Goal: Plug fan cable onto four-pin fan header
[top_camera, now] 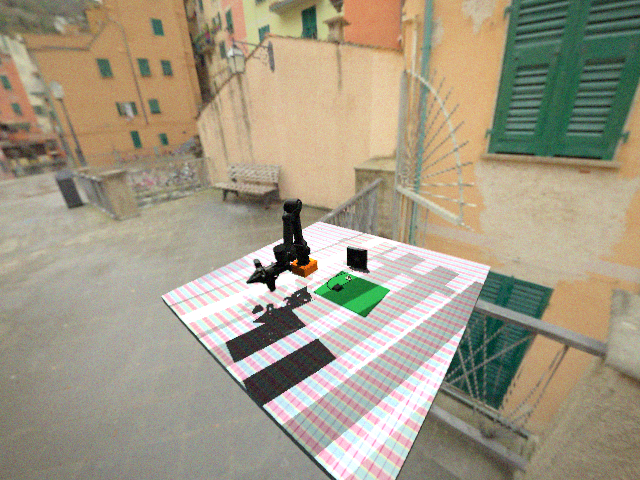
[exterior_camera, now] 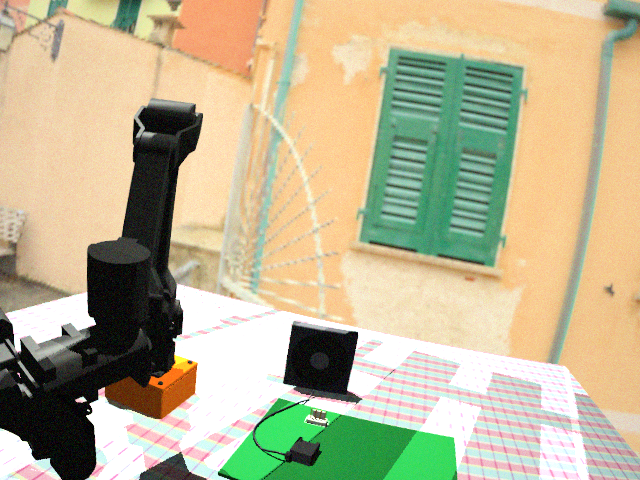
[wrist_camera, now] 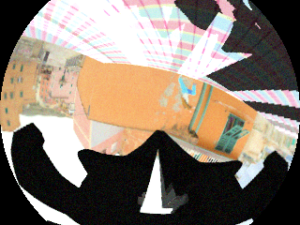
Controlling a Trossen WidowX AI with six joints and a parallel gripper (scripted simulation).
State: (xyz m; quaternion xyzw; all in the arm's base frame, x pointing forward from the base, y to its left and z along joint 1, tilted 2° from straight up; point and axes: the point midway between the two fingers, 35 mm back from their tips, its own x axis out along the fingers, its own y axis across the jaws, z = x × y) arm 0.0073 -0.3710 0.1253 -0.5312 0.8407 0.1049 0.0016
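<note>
My gripper tip is 34 cm short of the green board, 36 cm to the right of it and 17 cm above it.
</note>
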